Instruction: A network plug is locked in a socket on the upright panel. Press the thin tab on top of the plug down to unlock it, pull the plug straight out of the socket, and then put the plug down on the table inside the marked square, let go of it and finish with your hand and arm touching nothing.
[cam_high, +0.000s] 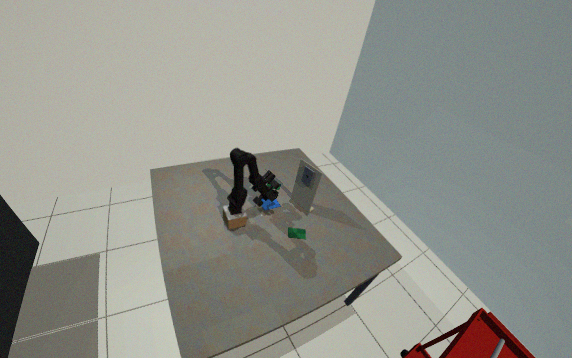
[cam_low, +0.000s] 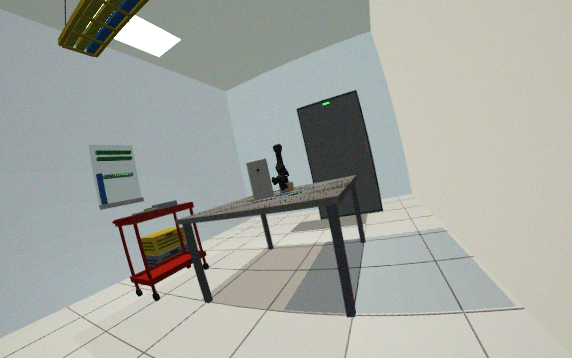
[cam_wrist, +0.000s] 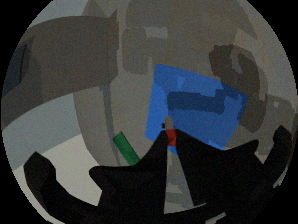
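Right now my gripper tip is 30 mm above the blue marked square and 10 mm past it. From my gripper tip the other things lie so: red plug right at my gripper tip; upright grey panel 190 mm ahead, 110 mm above, 80 mm to the right.
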